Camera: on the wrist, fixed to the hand. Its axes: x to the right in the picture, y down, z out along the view.
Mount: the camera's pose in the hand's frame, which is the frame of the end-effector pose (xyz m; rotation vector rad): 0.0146 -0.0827 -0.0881 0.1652 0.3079 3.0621
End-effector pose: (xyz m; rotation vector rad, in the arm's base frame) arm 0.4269 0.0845 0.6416 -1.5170 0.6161 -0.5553
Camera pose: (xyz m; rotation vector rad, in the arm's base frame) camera 0.3816 0.0108 0.7272 0.8311 1.9469 1.4981
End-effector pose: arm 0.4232 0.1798 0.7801 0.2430 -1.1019 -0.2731
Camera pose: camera 0.5007 0.1022 0.7274 -1.2750 -0.1480 2.4221
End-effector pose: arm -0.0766 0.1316 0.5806 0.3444 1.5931 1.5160
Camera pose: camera -0.1199 0.0660 0.4877 -1.3648 0.0945 -0.9860
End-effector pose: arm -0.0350 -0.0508 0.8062 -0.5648 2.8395 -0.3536
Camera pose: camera -0.0428 -0.1141 0.9099 2.9875 0.6898 0.1131
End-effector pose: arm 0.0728 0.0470 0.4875 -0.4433 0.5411 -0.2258
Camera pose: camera 0.0297 -0.0611 0.4518 0.9256 0.9056 2.5901
